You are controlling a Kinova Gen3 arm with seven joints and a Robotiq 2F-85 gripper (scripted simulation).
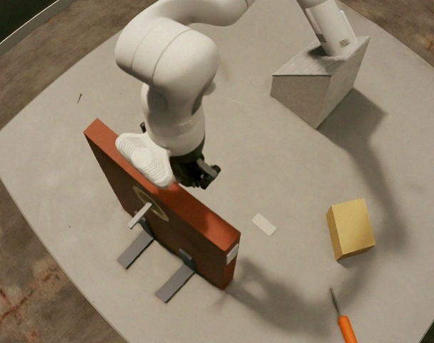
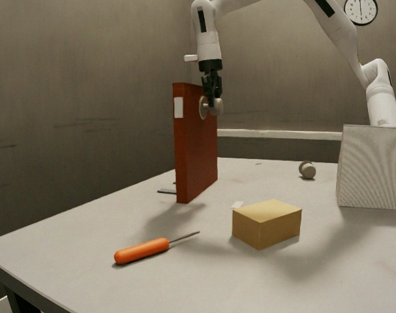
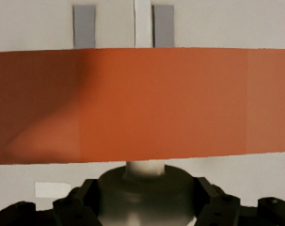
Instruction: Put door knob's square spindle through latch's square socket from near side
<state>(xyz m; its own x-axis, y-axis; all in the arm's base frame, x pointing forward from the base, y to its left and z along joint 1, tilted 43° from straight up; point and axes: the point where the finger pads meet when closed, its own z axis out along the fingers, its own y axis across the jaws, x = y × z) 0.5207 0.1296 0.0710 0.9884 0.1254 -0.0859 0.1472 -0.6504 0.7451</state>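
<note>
Right now the door knob is 40 mm ahead of my hand and 10 mm below it. Also, from my hand: tan box: 250 mm behind, 260 mm to the left, 260 mm below; then orange screwdriver: 90 mm behind, 420 mm to the left, 280 mm below; then white slip: 120 mm behind, 100 mm to the left, 290 mm below.
</note>
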